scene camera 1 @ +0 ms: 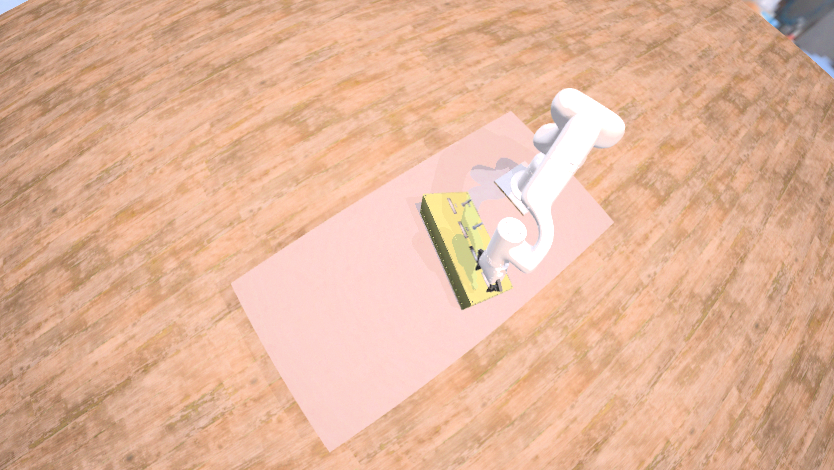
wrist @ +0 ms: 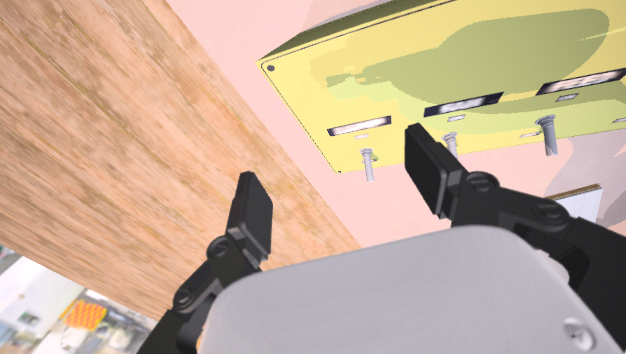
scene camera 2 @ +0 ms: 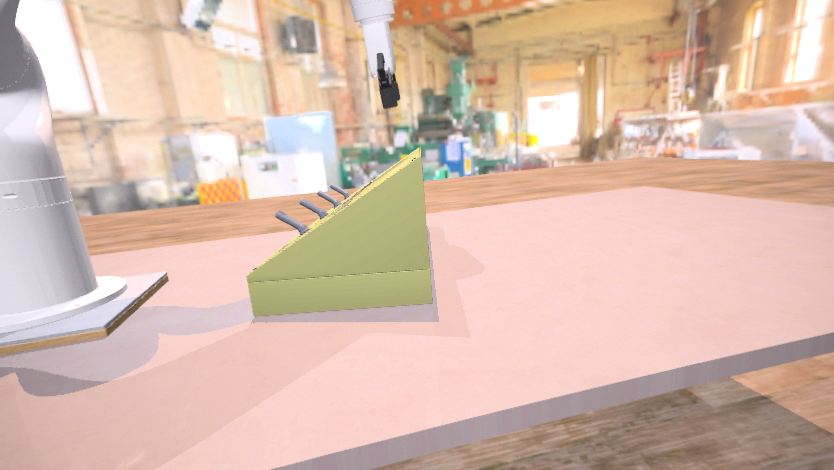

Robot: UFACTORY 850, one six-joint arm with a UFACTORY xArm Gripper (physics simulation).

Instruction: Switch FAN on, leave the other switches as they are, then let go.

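Note:
A yellow sloped switch box [scene camera 1: 438,213] [scene camera 2: 361,239] [wrist: 300,90] has several grey toggle levers on its slanted face. In the wrist view, one lever [wrist: 368,166] is nearest the box's end, another lever [wrist: 451,144] is partly behind the right finger, and a thicker lever [wrist: 549,136] is farther right. A label strip [wrist: 359,126] lies above the end lever; the strips' lettering is not legible, so I cannot tell which switch is FAN. My gripper [scene camera 1: 484,277] [scene camera 2: 389,105] [wrist: 331,167] is open and empty, high above the box and apart from the levers.
The box stands on a pink mat [scene camera 1: 350,326] [scene camera 2: 583,262] [wrist: 225,30]. The arm's base plate [scene camera 2: 131,300] [wrist: 582,205] is on the levers' side of the box. Wooden flooring [scene camera 1: 145,175] [wrist: 100,125] surrounds the mat.

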